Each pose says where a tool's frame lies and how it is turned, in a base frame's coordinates. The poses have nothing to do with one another.
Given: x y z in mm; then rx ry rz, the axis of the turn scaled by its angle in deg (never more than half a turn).
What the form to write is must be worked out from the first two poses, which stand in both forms.
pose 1, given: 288.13, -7.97, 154.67, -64.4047, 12.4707, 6.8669
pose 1, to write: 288.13, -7.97, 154.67, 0.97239, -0.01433, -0.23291, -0.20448, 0.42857, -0.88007
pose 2, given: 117.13, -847.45, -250.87, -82.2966, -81.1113, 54.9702
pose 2, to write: 117.13, -847.45, -250.87, 0.05297, 0.99716, 0.05355, 0.31973, 0.03387, -0.94690
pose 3, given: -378.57, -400.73, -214.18, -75.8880, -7.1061, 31.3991
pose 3, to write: -378.57, -400.73, -214.18, 0.86757, 0.44649, -0.21903, -0.30867, 0.13812, -0.94109
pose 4, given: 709.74, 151.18, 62.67, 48.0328, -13.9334, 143.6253
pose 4, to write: 709.74, 151.18, 62.67, -0.69574, 0.38764, 0.60472, -0.49664, -0.86782, -0.01511
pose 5, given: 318.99, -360.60, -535.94, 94.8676, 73.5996, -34.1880
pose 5, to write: 318.99, -360.60, -535.94, 0.33604, 0.47918, -0.81084, 0.92869, -0.02519, 0.36999
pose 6, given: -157.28, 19.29, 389.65, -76.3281, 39.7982, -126.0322
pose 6, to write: -157.28, 19.29, 389.65, -0.41580, -0.62593, 0.65979, 0.13351, -0.75963, -0.63651
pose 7, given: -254.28, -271.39, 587.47, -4.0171, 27.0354, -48.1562
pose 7, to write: -254.28, -271.39, 587.47, 0.57052, -0.73092, -0.37452, 0.70033, 0.67117, -0.24303
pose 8, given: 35.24, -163.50, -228.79, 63.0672, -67.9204, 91.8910
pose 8, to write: 35.24, -163.50, -228.79, -0.26448, 0.12041, 0.95684, -0.95006, -0.20292, -0.23707
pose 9, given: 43.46, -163.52, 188.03, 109.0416, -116.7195, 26.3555
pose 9, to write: 43.46, -163.52, 188.03, -0.06558, -0.89658, 0.43800, -0.99779, 0.06342, -0.01956
